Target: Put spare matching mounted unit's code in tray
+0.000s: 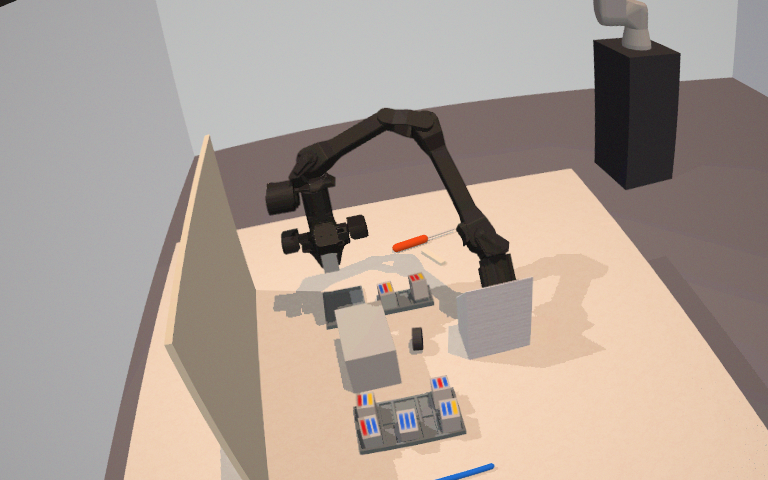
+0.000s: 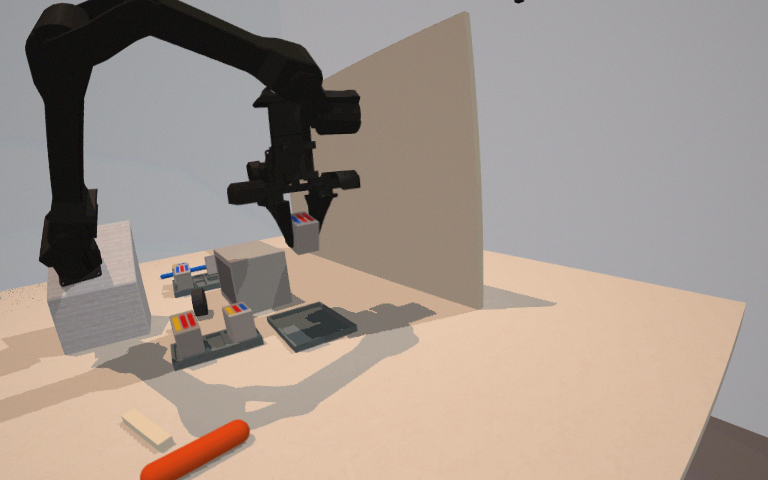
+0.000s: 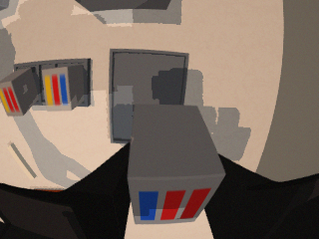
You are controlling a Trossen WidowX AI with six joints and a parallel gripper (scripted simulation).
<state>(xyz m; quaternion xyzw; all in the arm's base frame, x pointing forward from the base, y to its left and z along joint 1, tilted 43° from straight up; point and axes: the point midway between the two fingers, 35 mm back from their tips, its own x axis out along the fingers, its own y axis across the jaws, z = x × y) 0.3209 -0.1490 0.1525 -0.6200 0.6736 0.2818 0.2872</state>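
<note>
Now: the dark grey tray 1 cm behind my gripper tip and 13 cm below it. Also, from my gripper tip: grey spare block: 3 cm above; small rack: 15 cm behind, 3 cm to the left, 12 cm below; grey mounted unit: 3 cm behind, 21 cm to the left, 8 cm below.
</note>
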